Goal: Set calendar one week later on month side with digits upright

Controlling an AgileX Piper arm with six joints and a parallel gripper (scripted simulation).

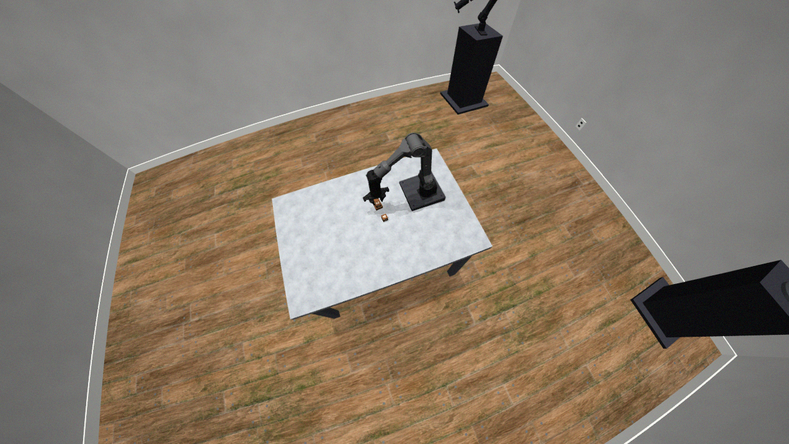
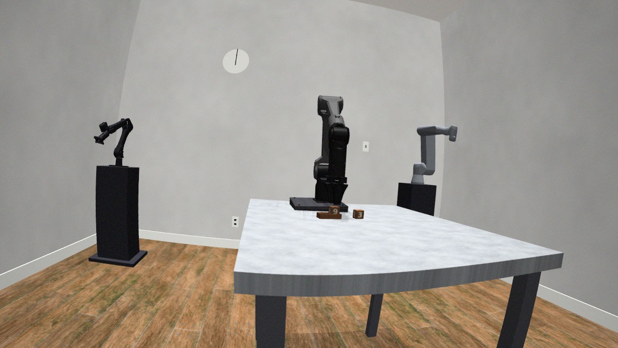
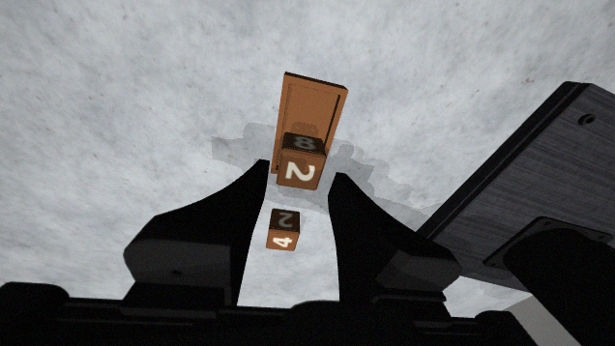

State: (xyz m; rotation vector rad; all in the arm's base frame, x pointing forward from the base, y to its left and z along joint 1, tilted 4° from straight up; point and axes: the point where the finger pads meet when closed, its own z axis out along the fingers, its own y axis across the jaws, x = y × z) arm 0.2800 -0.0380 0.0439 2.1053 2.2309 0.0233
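The tray lies 4 cm below my hand and 2 cm to the right of it. From my hand the other things lie so: brown cube (9 cm to the left, 4 cm below).
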